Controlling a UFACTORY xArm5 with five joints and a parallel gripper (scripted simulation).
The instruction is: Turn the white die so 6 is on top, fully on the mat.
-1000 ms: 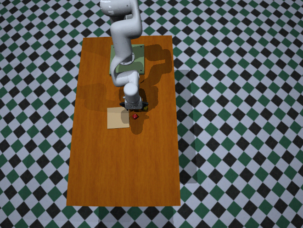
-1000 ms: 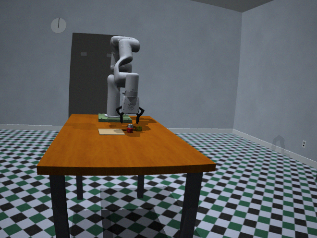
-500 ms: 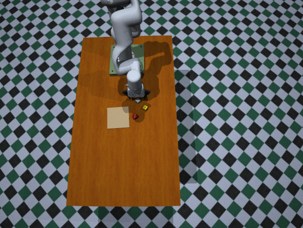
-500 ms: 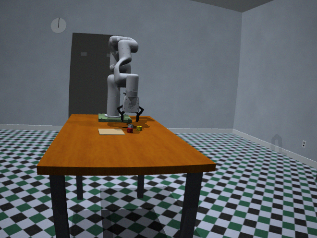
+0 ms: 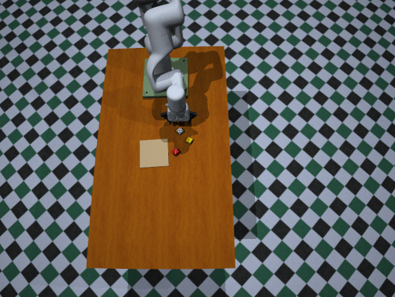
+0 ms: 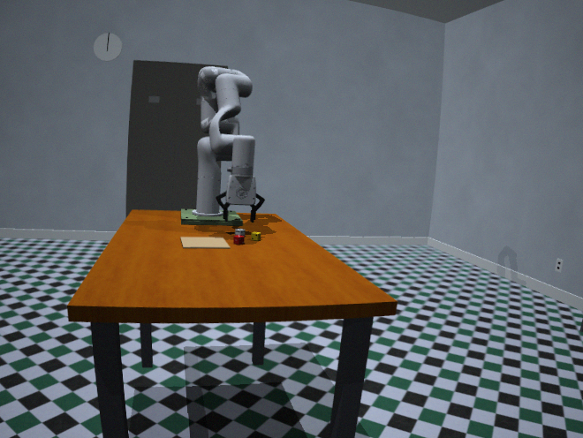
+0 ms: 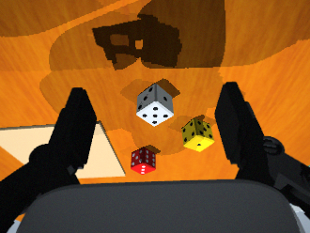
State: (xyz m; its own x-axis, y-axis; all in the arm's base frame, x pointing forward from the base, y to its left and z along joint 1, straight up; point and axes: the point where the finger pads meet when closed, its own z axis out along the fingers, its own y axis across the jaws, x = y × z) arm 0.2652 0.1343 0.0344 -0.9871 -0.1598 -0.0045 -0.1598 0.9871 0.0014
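The white die is 4 cm ahead of my hand, 1 cm to the left of it and 4 cm below it. Also, from my hand: yellow die 8 cm ahead, 6 cm to the left, 4 cm below; tan mat 17 cm ahead, 10 cm to the right, 5 cm below; red die 15 cm ahead, 4 cm below.
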